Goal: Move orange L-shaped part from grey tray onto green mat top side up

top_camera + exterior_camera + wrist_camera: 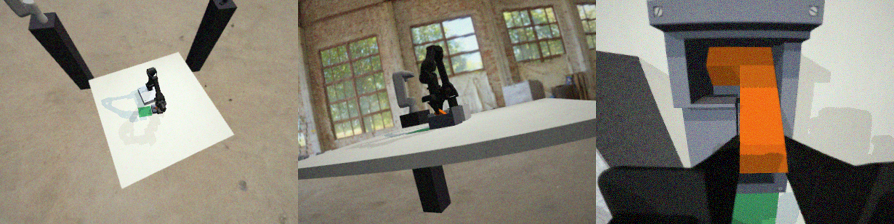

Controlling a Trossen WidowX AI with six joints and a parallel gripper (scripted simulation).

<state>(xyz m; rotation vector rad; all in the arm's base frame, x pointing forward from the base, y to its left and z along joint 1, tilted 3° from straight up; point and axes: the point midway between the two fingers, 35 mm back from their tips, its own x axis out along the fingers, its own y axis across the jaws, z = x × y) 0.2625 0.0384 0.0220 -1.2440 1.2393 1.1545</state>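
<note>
The green mat is 20 mm behind my gripper tip, 140 mm to the right of it and 80 mm below it. The rest, counted from my gripper tip: orange L-shaped part 10 mm behind, 40 mm to the left, 30 mm below.
</note>
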